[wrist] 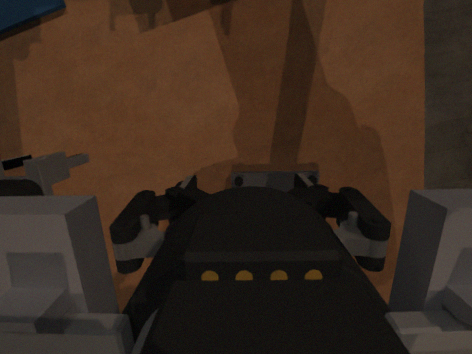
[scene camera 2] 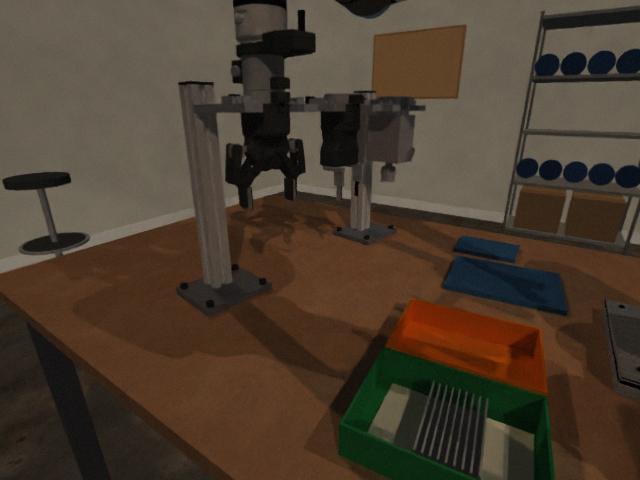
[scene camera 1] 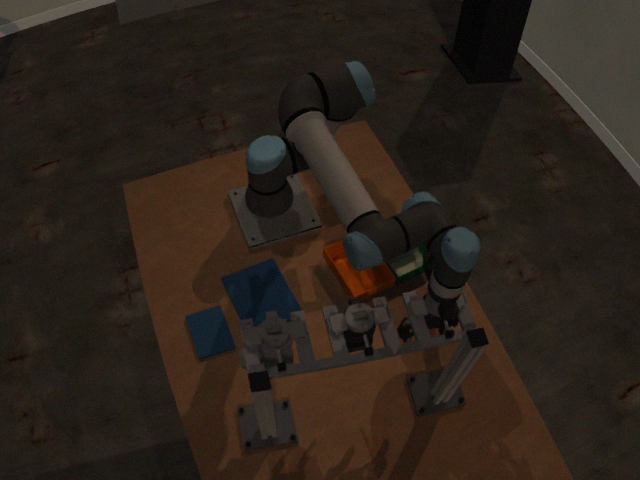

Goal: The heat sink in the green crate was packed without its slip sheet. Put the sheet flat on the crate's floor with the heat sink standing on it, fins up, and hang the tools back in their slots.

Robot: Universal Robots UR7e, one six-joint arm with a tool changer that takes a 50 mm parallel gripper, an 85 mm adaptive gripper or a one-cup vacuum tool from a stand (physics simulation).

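Places are measured from the arm's base along level axes (x ahead, y left, z up), in metres.
Where they show: hand at its tool point: (scene camera 2: 264,91); arm's base at its link origin: (scene camera 1: 269,198).
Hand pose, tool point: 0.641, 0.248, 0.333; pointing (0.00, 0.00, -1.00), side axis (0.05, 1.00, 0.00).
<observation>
Things, the pixels of their top centre, and the offset from my tool point, as dx, dy, dz. "pt": a spot on its surface instead.
- heat sink at its top centre: (scene camera 2: 453,421) (scene camera 1: 400,244) -0.371, +0.093, -0.325
- green crate at its top centre: (scene camera 2: 448,409) (scene camera 1: 400,245) -0.362, +0.090, -0.317
- pale sheet at its top centre: (scene camera 2: 448,442) (scene camera 1: 399,250) -0.369, +0.093, -0.355
- vacuum tool at its top centre: (scene camera 1: 269,328) (scene camera 2: 396,94) -0.022, -0.370, +0.004
- empty orange crate at its top centre: (scene camera 2: 466,336) (scene camera 1: 359,263) -0.333, -0.050, -0.317
- large blue plate at its top centre: (scene camera 2: 503,278) (scene camera 1: 261,295) -0.312, -0.342, -0.350
- small blue plate at its top centre: (scene camera 1: 209,331) (scene camera 2: 486,246) -0.230, -0.508, -0.350
- stand's second post at a spot on its surface: (scene camera 2: 360,206) pt +0.080, -0.395, -0.278
The heat sink (scene camera 2: 449,428) stands fins up in the green crate (scene camera 2: 372,452) (scene camera 1: 413,274). A pale sheet (scene camera 2: 395,410) (scene camera 1: 408,264) lies on the crate's floor and shows on both sides of the heat sink; it looks flat. My gripper (scene camera 2: 268,198) (wrist: 246,182), the black adaptive one, is open and empty. It hangs at the stand's end slot, between the fork arms, with the arm's wrist directly above it. The tool stand (scene camera 2: 206,206) (scene camera 1: 459,369) also holds the parallel gripper (scene camera 2: 339,136) in its middle slot and the vacuum tool (scene camera 2: 395,136) (scene camera 1: 275,338) in the far slot.
An empty orange crate (scene camera 2: 465,307) (scene camera 1: 336,266) touches the green one. A large blue plate (scene camera 2: 506,284) (scene camera 1: 258,289) and a small blue plate (scene camera 2: 485,249) (scene camera 1: 209,332) lie on the table. The stand's second post (scene camera 2: 360,206) rises behind the hanging tools.
</observation>
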